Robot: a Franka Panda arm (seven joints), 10 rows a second.
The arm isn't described. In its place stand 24 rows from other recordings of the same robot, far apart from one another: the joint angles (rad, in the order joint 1, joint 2, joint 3, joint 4, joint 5, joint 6, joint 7), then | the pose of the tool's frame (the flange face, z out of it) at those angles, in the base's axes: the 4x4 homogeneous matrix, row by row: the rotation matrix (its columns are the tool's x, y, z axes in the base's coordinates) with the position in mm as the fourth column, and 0 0 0 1 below.
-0.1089, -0.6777, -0.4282, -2.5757, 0.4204, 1.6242, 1.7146 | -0.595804 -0.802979 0.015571 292.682; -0.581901 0.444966 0.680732 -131.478; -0.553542 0.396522 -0.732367 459.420; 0 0 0 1
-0.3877, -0.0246, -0.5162, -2.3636, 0.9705, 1.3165, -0.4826 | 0.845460 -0.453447 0.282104 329.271; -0.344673 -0.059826 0.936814 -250.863; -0.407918 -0.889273 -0.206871 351.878; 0 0 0 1
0.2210, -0.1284, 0.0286, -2.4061, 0.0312, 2.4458, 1.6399 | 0.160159 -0.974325 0.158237 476.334; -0.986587 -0.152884 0.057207 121.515; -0.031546 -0.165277 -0.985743 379.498; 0 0 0 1
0.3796, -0.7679, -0.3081, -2.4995, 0.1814, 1.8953, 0.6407 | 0.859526 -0.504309 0.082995 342.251; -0.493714 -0.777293 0.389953 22.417; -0.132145 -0.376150 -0.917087 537.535; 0 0 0 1
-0.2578, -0.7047, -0.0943, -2.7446, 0.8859, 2.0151, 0.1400 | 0.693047 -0.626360 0.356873 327.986; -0.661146 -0.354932 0.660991 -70.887; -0.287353 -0.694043 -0.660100 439.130; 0 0 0 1
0.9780, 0.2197, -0.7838, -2.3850, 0.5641, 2.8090, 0.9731 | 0.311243 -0.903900 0.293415 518.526; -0.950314 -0.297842 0.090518 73.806; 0.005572 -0.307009 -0.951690 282.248; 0 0 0 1
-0.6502, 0.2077, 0.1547, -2.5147, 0.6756, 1.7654, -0.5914 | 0.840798 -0.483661 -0.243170 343.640; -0.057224 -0.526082 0.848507 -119.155; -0.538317 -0.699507 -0.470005 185.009; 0 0 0 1
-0.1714, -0.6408, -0.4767, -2.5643, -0.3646, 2.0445, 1.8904 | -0.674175 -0.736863 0.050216 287.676; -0.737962 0.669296 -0.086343 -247.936; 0.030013 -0.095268 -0.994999 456.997; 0 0 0 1
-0.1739, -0.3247, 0.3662, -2.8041, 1.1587, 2.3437, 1.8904 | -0.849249 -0.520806 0.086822 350.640; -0.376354 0.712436 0.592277 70.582; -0.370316 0.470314 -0.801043 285.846; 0 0 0 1
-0.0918, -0.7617, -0.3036, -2.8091, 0.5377, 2.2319, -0.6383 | 0.918227 0.102340 0.382603 313.686; -0.105036 -0.868521 0.484395 -105.582; 0.381872 -0.484972 -0.786750 424.112; 0 0 0 1
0.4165, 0.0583, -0.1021, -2.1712, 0.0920, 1.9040, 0.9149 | 0.756996 -0.565931 -0.326619 477.455; -0.604401 -0.796407 -0.020876 162.414; -0.248307 0.213212 -0.944926 344.685; 0 0 0 1
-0.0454, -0.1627, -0.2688, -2.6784, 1.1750, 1.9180, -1.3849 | 0.910319 0.373248 0.178902 372.379; 0.026232 -0.483383 0.875016 -48.827; 0.413076 -0.791850 -0.449824 283.509; 0 0 0 1
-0.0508, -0.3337, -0.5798, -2.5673, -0.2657, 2.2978, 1.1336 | 0.005265 -0.999875 0.014884 343.386; -0.999499 -0.005726 -0.031121 -251.115; 0.031202 -0.014713 -0.999405 363.445; 0 0 0 1
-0.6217, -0.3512, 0.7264, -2.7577, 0.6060, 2.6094, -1.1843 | 0.699079 0.690649 0.185186 391.782; 0.689585 -0.719678 0.080841 10.725; 0.189107 0.071187 -0.979373 309.569; 0 0 0 1
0.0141, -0.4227, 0.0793, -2.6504, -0.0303, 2.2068, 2.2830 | -0.570614 -0.821046 -0.016860 384.403; -0.819192 0.570527 -0.058512 33.708; 0.057660 -0.019577 -0.998144 376.618; 0 0 0 1
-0.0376, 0.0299, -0.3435, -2.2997, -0.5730, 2.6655, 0.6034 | 0.814617 -0.519221 0.258474 509.537; -0.408029 -0.829747 -0.380832 -186.669; 0.412204 0.204768 -0.887783 367.437; 0 0 0 1
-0.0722, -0.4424, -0.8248, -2.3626, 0.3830, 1.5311, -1.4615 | 0.768436 0.622737 0.147325 264.273; 0.324003 -0.577150 0.749613 -283.294; 0.551841 -0.528296 -0.645271 433.463; 0 0 0 1
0.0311, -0.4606, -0.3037, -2.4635, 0.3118, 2.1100, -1.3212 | 0.563147 0.802585 0.196783 406.004; 0.723706 -0.593954 0.351380 -103.833; 0.398892 -0.055465 -0.915319 464.960; 0 0 0 1
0.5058, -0.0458, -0.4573, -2.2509, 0.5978, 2.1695, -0.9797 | 0.777484 0.628535 0.021494 512.880; 0.541883 -0.686860 0.484341 45.927; 0.319188 -0.364920 -0.874615 384.701; 0 0 0 1
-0.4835, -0.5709, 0.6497, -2.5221, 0.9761, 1.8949, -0.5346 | 0.977018 0.213007 -0.008032 383.981; 0.183357 -0.820606 0.541281 131.406; 0.108706 -0.530314 -0.840803 430.958; 0 0 0 1
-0.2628, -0.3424, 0.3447, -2.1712, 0.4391, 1.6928, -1.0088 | 0.573596 0.805619 -0.148211 437.775; 0.800753 -0.513347 0.308658 89.739; 0.172578 -0.295725 -0.939555 516.879; 0 0 0 1
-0.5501, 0.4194, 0.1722, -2.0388, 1.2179, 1.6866, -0.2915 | 0.791065 -0.582471 0.186933 543.208; -0.291751 -0.090645 0.952190 -121.047; -0.537678 -0.807781 -0.241642 253.525; 0 0 0 1
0.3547, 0.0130, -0.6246, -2.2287, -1.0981, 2.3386, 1.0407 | 0.809152 -0.566089 0.157534 518.578; -0.302991 -0.631666 -0.713579 -157.691; 0.503458 0.529662 -0.682634 384.007; 0 0 0 1
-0.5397, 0.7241, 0.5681, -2.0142, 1.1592, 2.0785, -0.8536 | 0.992719 -0.120147 0.008590 558.931; -0.040515 -0.265896 0.963150 69.926; -0.113435 -0.956485 -0.268828 143.845; 0 0 0 1
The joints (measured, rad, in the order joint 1, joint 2, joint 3, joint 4, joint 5, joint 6, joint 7), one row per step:
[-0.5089, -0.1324, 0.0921, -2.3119, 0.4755, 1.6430, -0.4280]
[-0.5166, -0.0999, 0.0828, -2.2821, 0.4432, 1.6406, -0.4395]
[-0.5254, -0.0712, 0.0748, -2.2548, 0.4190, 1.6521, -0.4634]
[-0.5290, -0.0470, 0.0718, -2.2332, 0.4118, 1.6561, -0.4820]
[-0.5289, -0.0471, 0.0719, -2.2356, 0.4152, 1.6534, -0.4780]
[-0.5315, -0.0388, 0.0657, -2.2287, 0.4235, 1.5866, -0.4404]
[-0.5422, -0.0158, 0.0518, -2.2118, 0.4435, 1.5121, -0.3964]
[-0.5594, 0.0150, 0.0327, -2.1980, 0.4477, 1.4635, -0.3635]
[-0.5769, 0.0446, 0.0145, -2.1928, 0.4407, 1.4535, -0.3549]
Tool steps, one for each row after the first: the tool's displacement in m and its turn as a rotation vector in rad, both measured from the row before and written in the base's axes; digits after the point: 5 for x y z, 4 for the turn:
[0.00429, -0.01316, -0.00344, -0.0153, 0.0068, 0.0117]
[0.00512, -0.01364, -0.00260, -0.0159, -0.0134, 0.0123]
[0.00518, -0.00678, -0.00261, -0.0005, -0.0093, 0.0111]
[-0.00065, 0.00088, -0.00082, 0.0042, 0.0050, -0.0041]
[-0.00573, 0.00209, -0.00144, 0.0390, 0.0673, -0.0207]
[-0.00536, -0.00438, -0.00311, 0.0532, 0.0762, -0.0428]
[-0.00667, -0.01236, -0.00794, 0.0342, 0.0668, -0.0441]
[-0.00647, -0.01504, -0.01139, 0.0122, 0.0360, -0.0336]

